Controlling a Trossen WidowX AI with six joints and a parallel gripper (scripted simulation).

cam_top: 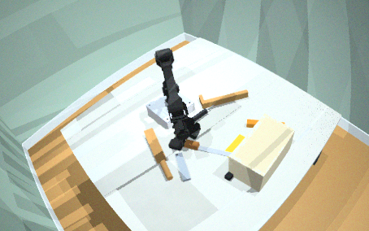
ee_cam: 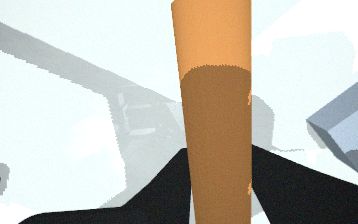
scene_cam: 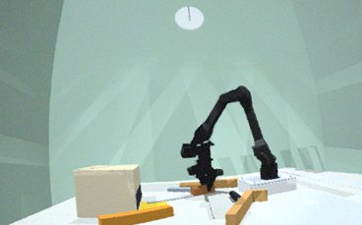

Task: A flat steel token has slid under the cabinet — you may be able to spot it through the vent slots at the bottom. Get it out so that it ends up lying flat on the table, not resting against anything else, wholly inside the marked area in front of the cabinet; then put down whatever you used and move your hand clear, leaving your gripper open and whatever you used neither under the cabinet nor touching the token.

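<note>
Right now my gripper tip is 110 mm short of the grey flat bar and 90 mm to the left of it. Round my gripper tip: orange paddle: 10 mm behind, 140 mm to the right, 10 mm above; then orange bar: 210 mm ahead, 380 mm to the left, 10 mm above.
</note>
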